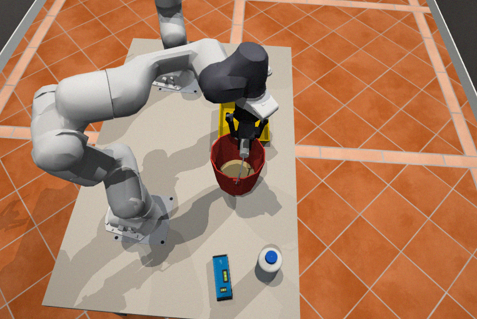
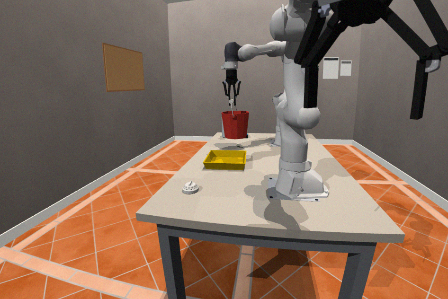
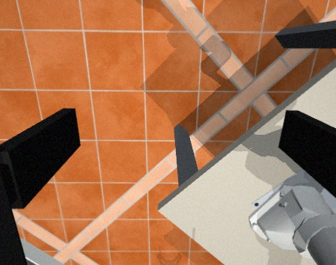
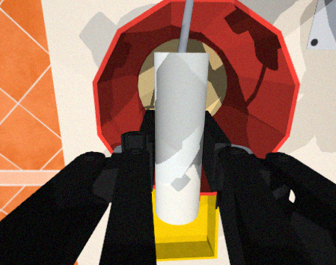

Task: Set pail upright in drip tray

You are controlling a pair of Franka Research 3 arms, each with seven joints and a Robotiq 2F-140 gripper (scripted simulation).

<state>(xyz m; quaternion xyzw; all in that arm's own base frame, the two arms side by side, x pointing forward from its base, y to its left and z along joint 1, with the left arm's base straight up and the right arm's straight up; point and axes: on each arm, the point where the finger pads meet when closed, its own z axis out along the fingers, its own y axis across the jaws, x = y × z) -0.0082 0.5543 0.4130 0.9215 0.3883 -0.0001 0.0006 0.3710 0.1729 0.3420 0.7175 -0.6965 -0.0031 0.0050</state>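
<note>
Now: the red pail 100 mm below my right hand and 10 mm behind it. Round my right hand: white dial timer 670 mm to the left, 330 mm below, 70 mm ahead; then white bottle 330 mm to the right, 240 mm below, 120 mm ahead; then yellow drip tray 330 mm below, 320 mm to the left, 20 mm behind.
</note>
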